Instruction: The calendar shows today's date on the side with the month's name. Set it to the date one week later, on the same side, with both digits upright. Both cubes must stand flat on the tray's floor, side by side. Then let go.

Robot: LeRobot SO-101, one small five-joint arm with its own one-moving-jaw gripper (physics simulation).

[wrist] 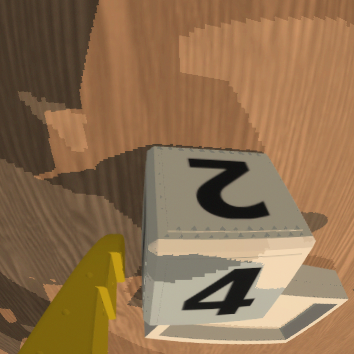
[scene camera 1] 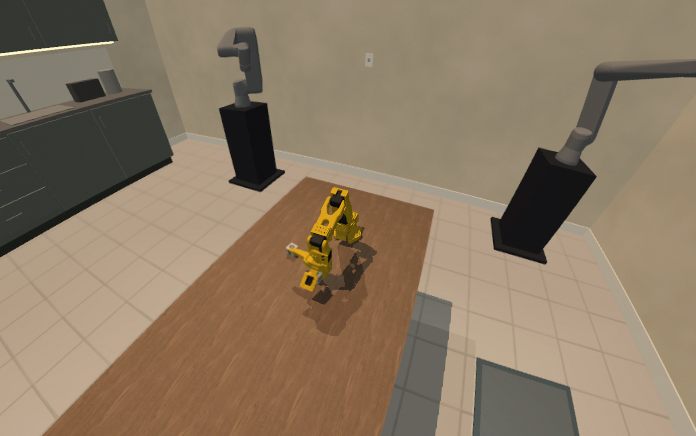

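A pale cube (wrist: pixel 227 240) fills the middle of the wrist view, with a black 4 on its lower face and an upside-down 2 on its upper face. The pale tray (wrist: pixel 322 281) shows below and right of it, partly hidden by the cube. Whether they touch is unclear. A second small pale cube (scene camera 1: pixel 291 247) is by the tip of the yellow moving jaw; the digit is too small to read. My gripper (scene camera 1: pixel 303 264) (wrist: pixel 114 260) is fully open and empty; its notched jaw stands left of the 4 cube, with a gap. The month's name does not show.
The arm's base (scene camera 1: pixel 349 233) stands on the wooden table (scene camera 1: pixel 246 354), near its back end. A pale patch (scene camera 1: pixel 319 277) shows behind the gripper; whether it is cube or tray is unclear. Two grey arms on black pedestals (scene camera 1: pixel 251 146) (scene camera 1: pixel 544 205) stand on the floor beyond the table.
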